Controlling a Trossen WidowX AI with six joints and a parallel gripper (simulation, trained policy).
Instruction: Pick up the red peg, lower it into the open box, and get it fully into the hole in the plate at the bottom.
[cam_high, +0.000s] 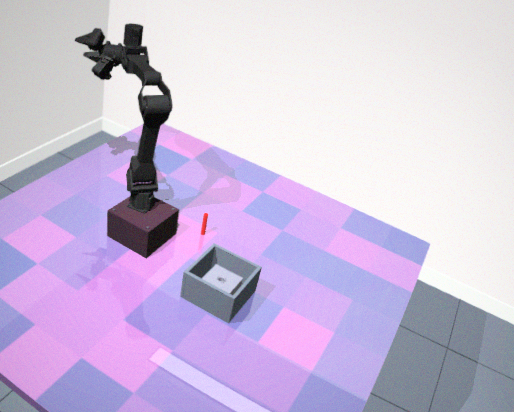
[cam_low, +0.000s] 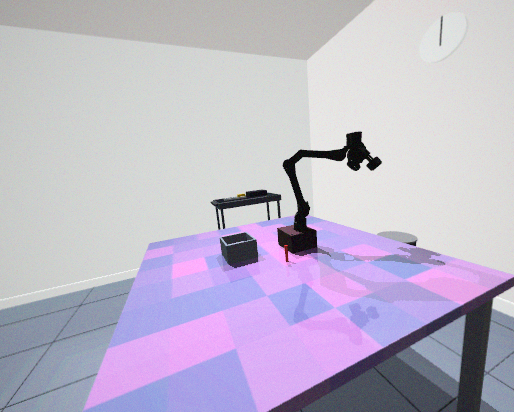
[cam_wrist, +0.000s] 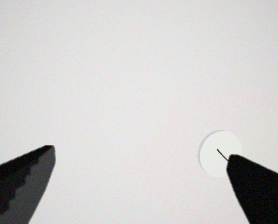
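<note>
Now: gripper tip 560 mm short of the red peg, 70 mm to the left of it and 430 mm above it. From my gripper tip the other things lie so: grey box 710 mm ahead, 300 mm to the right, 450 mm below; pale plate 710 mm ahead, 300 mm to the right, 430 mm below.
</note>
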